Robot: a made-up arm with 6 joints.
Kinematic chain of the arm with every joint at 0, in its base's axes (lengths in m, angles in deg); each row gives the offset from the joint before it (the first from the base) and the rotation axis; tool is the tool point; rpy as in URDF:
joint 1: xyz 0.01 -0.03 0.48 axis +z
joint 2: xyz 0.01 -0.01 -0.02 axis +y
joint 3: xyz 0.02 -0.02 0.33 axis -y
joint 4: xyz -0.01 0 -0.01 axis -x
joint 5: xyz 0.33 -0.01 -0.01 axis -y
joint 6: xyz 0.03 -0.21 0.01 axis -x
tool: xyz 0 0.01 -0.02 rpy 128.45 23.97 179.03
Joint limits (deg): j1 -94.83..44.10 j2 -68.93..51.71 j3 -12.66..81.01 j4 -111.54..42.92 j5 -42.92..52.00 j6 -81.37..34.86
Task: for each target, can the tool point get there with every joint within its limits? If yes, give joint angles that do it. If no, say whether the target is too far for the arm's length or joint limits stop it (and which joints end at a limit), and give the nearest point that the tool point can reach.
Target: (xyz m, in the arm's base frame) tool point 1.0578 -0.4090 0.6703
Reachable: no: too far | nearest point 0.6722 -0.2695 0.6316 | short by 0.412 m
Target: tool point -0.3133 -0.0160 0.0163
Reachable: no: joint limits stop it (at a limit: joint 1, joint 2, joint 3, joint 6) | nearest point -0.1530 -0.2666 0.2442 | short by 0.375 m
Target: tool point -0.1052 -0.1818 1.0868
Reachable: yes | joints -36.49 -32.78 55.86 -30.59 -31.78 -15.33
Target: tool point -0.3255 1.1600 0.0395
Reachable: no: too far | nearest point -0.1777 0.6358 0.6448 | short by 0.814 m
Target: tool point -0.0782 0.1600 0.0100
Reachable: no: joint limits stop it (at a limit: joint 1, joint 2, joint 3, joint 4, joint 6) | nearest point 0.1375 0.1873 0.2402 | short by 0.317 m
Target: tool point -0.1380 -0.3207 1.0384
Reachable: yes | joints 18.37 -49.32 49.24 -12.53 41.84 -24.82
